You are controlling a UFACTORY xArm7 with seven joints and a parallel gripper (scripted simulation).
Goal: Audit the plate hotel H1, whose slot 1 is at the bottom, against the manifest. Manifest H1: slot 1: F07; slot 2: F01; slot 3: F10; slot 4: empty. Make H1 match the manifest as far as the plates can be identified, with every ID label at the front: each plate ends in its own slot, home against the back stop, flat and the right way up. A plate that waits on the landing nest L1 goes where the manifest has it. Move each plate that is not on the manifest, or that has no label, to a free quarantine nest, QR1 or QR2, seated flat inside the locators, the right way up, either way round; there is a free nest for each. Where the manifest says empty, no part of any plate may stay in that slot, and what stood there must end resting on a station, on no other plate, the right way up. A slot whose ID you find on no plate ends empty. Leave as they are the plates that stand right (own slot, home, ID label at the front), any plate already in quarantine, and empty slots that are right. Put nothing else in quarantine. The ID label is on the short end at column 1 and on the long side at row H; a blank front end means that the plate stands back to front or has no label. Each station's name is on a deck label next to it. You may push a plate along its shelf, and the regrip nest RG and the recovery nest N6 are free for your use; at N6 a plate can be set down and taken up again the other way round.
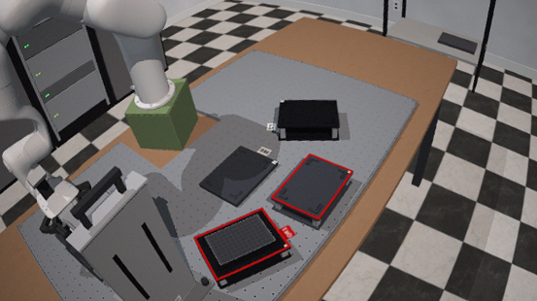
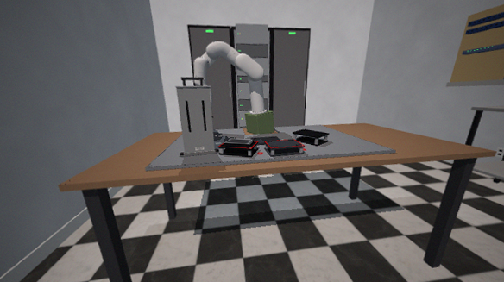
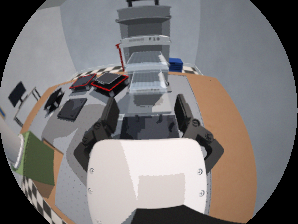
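My hand is 140 mm short of the pale well plate, 10 mm to the left of it and 20 mm below it. From my hand the other things lie so: dark plate 290 mm ahead, 160 mm to the left, 90 mm below.
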